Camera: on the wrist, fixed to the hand. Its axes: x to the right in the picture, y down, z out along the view.
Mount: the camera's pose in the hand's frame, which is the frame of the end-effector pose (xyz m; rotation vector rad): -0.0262 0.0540 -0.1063 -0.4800 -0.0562 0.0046
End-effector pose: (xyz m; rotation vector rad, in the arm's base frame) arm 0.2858 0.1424 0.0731 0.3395 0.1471 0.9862
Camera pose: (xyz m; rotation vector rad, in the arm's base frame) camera 0.1996 0.1705 -0.0087 -0.0728 -0.1420 0.9822
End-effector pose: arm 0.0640 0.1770 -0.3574 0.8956 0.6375 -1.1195
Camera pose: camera 0.1065 0.2901 -0.3751 0.4517 0.8129 -0.9268
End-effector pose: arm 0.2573 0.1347 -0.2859 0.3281 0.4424 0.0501
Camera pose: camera 0.1894 0.2147 -0.3483 -0.1414 0.3606 0.1483
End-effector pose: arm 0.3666 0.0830 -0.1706 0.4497 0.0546 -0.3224
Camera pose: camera 0.3609 0.1829 -0.2405 -0.0349 0.0738 -0.3054
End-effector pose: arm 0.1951 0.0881 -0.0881 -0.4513 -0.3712 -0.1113
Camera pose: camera 0.2154 0.0897 -0.2085 -0.9306 -0.3986 -0.1847
